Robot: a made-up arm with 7 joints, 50 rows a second.
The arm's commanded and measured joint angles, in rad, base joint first. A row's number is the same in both.
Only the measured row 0 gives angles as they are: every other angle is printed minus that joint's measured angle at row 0.
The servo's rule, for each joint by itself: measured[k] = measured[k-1] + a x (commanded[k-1-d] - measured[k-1]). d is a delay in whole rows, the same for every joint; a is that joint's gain. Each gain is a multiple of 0.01, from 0.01 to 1. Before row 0 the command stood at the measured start. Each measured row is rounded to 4 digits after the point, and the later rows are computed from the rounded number. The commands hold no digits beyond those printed.
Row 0, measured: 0.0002, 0.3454, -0.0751, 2.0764, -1.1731, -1.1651, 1.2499
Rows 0 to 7, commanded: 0.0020, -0.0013, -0.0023, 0.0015, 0.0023, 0.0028, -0.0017; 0.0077, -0.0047, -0.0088, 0.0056, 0.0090, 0.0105, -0.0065; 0.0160, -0.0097, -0.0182, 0.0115, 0.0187, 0.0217, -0.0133; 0.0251, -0.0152, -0.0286, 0.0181, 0.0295, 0.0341, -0.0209; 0.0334, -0.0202, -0.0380, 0.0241, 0.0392, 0.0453, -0.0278; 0.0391, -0.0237, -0.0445, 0.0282, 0.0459, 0.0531, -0.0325; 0.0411, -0.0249, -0.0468, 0.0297, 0.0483, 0.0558, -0.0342; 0.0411, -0.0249, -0.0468, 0.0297, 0.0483, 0.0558, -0.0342
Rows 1 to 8, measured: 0.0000, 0.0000, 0.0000, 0.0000, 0.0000, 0.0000, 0.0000; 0.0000, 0.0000, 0.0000, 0.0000, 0.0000, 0.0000, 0.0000; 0.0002, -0.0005, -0.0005, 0.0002, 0.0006, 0.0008, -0.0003; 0.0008, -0.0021, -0.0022, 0.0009, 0.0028, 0.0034, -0.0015; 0.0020, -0.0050, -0.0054, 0.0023, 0.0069, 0.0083, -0.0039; 0.0038, -0.0089, -0.0100, 0.0044, 0.0128, 0.0153, -0.0073; 0.0062, -0.0132, -0.0156, 0.0070, 0.0197, 0.0234, -0.0114; 0.0088, -0.0172, -0.0214, 0.0098, 0.0265, 0.0314, -0.0156
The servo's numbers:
d 2
a 0.08 0.38 0.20 0.13 0.26 0.27 0.20

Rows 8 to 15, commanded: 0.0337, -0.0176, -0.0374, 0.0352, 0.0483, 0.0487, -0.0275; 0.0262, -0.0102, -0.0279, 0.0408, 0.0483, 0.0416, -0.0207; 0.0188, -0.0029, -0.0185, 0.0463, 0.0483, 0.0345, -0.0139; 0.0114, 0.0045, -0.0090, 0.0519, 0.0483, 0.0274, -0.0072; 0.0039, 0.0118, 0.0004, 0.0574, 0.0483, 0.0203, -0.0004; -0.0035, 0.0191, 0.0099, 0.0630, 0.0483, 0.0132, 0.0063; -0.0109, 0.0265, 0.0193, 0.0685, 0.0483, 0.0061, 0.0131; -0.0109, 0.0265, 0.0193, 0.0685, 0.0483, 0.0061, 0.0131
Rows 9 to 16, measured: 0.0114, -0.0201, -0.0265, 0.0124, 0.0322, 0.0380, -0.0193; 0.0138, -0.0219, -0.0306, 0.0146, 0.0364, 0.0428, -0.0223; 0.0154, -0.0203, -0.0320, 0.0173, 0.0395, 0.0444, -0.0233; 0.0163, -0.0165, -0.0312, 0.0204, 0.0418, 0.0436, -0.0228; 0.0165, -0.0113, -0.0287, 0.0238, 0.0435, 0.0411, -0.0210; 0.0161, -0.0053, -0.0248, 0.0275, 0.0447, 0.0374, -0.0182; 0.0151, 0.0012, -0.0198, 0.0314, 0.0456, 0.0328, -0.0146; 0.0136, 0.0080, -0.0139, 0.0355, 0.0463, 0.0275, -0.0104
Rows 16 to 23, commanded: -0.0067, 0.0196, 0.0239, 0.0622, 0.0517, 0.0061, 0.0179; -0.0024, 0.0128, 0.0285, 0.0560, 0.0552, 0.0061, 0.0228; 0.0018, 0.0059, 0.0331, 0.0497, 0.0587, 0.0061, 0.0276; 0.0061, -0.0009, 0.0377, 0.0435, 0.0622, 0.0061, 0.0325; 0.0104, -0.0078, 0.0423, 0.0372, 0.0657, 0.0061, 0.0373; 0.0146, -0.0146, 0.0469, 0.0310, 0.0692, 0.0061, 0.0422; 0.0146, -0.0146, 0.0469, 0.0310, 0.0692, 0.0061, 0.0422; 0.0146, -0.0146, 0.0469, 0.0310, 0.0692, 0.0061, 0.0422
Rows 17 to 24, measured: 0.0116, 0.0150, -0.0073, 0.0398, 0.0468, 0.0217, -0.0057; 0.0098, 0.0194, -0.0020, 0.0435, 0.0472, 0.0175, -0.0019; 0.0085, 0.0195, 0.0032, 0.0459, 0.0484, 0.0144, 0.0021; 0.0076, 0.0170, 0.0083, 0.0472, 0.0502, 0.0122, 0.0062; 0.0071, 0.0128, 0.0133, 0.0475, 0.0524, 0.0106, 0.0105; 0.0070, 0.0076, 0.0182, 0.0470, 0.0549, 0.0094, 0.0149; 0.0073, 0.0017, 0.0230, 0.0457, 0.0577, 0.0085, 0.0194; 0.0079, -0.0045, 0.0278, 0.0438, 0.0607, 0.0079, 0.0240
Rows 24 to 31, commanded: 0.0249, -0.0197, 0.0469, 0.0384, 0.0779, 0.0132, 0.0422; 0.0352, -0.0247, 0.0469, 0.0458, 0.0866, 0.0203, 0.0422; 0.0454, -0.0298, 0.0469, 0.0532, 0.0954, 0.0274, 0.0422; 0.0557, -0.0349, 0.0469, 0.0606, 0.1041, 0.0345, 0.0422; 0.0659, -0.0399, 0.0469, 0.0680, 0.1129, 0.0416, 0.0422; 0.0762, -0.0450, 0.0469, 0.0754, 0.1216, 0.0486, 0.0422; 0.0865, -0.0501, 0.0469, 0.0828, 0.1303, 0.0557, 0.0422; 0.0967, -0.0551, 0.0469, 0.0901, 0.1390, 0.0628, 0.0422
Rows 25 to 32, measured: 0.0084, -0.0083, 0.0316, 0.0421, 0.0629, 0.0074, 0.0276; 0.0089, -0.0107, 0.0347, 0.0407, 0.0645, 0.0070, 0.0305; 0.0102, -0.0141, 0.0371, 0.0404, 0.0680, 0.0087, 0.0328; 0.0122, -0.0181, 0.0391, 0.0411, 0.0728, 0.0118, 0.0347; 0.0149, -0.0225, 0.0407, 0.0427, 0.0787, 0.0160, 0.0362; 0.0182, -0.0272, 0.0419, 0.0450, 0.0853, 0.0210, 0.0374; 0.0220, -0.0320, 0.0429, 0.0480, 0.0925, 0.0266, 0.0384; 0.0263, -0.0369, 0.0437, 0.0516, 0.1001, 0.0325, 0.0392
